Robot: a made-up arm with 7 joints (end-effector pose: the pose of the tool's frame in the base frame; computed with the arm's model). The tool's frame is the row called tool.
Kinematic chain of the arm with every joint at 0, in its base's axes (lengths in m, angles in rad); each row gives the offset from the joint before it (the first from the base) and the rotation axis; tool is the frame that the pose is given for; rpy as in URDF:
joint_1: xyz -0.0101 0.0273 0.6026 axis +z
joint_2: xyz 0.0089 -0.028 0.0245 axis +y
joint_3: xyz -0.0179 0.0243 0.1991 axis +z
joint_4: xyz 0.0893 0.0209 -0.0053 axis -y
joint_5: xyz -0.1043 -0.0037 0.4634 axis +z
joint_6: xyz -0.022 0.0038 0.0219 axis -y
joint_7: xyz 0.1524 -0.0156 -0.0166 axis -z
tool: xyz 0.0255 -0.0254 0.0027 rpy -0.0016 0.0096 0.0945
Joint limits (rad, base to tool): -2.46..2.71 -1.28..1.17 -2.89..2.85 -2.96..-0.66 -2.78..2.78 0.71..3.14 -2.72..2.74
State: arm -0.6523 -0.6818 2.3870 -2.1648 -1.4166 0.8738 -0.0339
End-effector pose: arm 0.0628 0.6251 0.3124 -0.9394 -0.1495 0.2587 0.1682
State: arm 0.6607 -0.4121 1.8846 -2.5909 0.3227 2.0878 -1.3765
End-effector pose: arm -0.4154 0.4351 0.3144 0.2158 -0.1969 -0.9227 0.2515
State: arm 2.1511 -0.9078 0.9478 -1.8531 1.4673 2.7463 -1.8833
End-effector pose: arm -0.4850 -0.0717 1.1252 -0.6015 0.3541 -0.5293 0.4824
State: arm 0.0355 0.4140 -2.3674 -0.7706 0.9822 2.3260 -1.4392
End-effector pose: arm -0.0120 -0.1853 1.4811 -0.7822 -0.0960 -0.0785 0.6106
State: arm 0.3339 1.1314 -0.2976 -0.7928 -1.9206 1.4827 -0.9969
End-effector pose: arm 0.8612 0.1847 0.5335 -0.7403 0.4994 0.3334 0.3023
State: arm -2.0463 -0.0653 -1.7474 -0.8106 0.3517 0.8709 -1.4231
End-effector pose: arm -0.4491 0.3444 1.2464 -0.1531 -0.0482 -0.8419 0.5152
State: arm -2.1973 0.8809 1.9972 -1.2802 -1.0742 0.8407 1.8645
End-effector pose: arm 0.3237 -0.4831 1.0791 -0.1038 0.0620 -0.9328 0.3396
